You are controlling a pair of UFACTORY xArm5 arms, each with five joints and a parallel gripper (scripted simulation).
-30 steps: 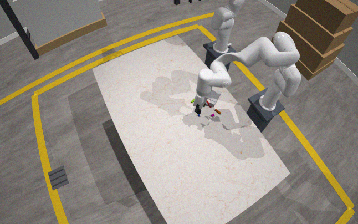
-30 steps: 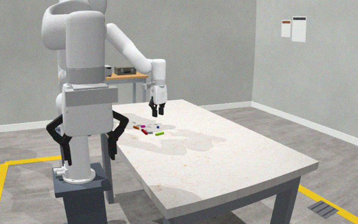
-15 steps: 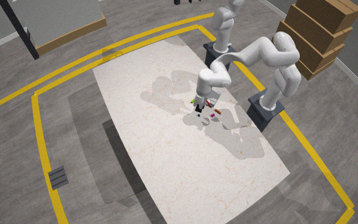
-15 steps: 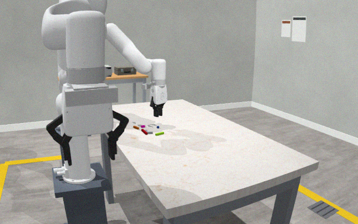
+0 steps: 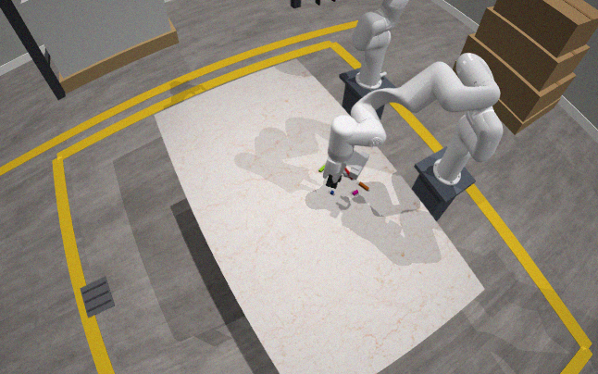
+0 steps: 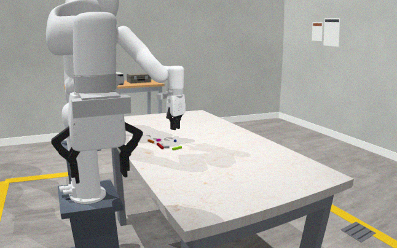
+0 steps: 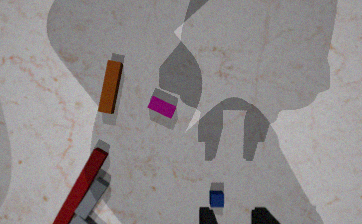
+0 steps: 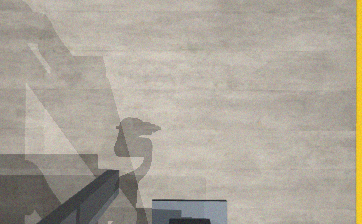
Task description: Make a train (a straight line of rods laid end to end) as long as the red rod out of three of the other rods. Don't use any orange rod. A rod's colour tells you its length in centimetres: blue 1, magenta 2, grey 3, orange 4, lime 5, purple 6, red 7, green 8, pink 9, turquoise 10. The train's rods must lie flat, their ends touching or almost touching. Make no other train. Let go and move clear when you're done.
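Observation:
Right now my left hand is 80 mm above the blue rod. The rest, counted from my left hand: lime rod (30 mm behind, 100 mm to the right, 80 mm below); then red rod (90 mm behind, 50 mm to the right, 80 mm below); then magenta rod (70 mm behind, 40 mm to the left, 80 mm below).

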